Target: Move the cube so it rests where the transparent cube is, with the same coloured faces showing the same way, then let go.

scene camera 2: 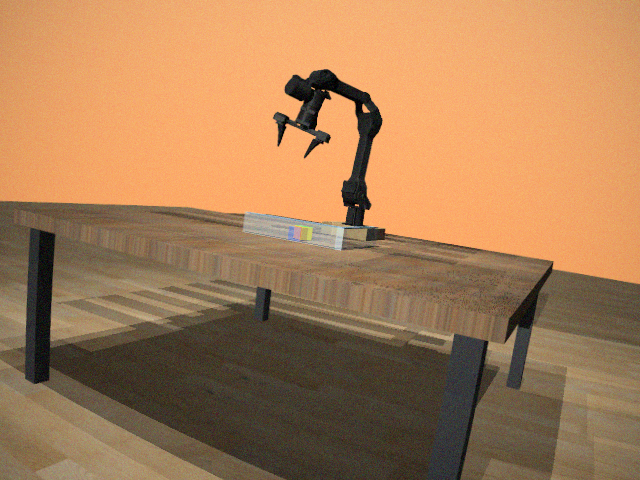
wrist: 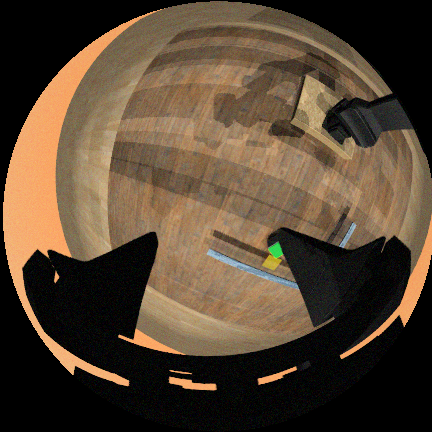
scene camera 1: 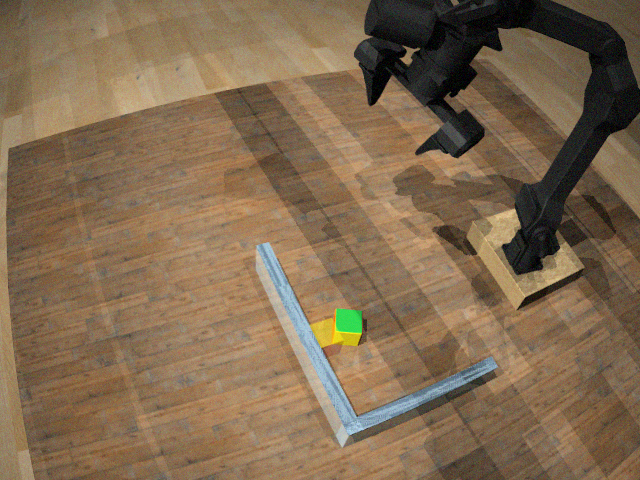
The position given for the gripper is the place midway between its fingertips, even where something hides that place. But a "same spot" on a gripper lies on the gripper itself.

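Scene camera 1 shows the gripper, which is visible in scene camera 1 (394, 128). The gripper also appears in scene camera 2 and in the wrist view, where (scene camera 2: 281, 125) and (wrist: 125, 336) are the same spot on it. For a grey L-shaped rail, (scene camera 1: 349, 429) and (scene camera 2: 342, 227) are the same spot.
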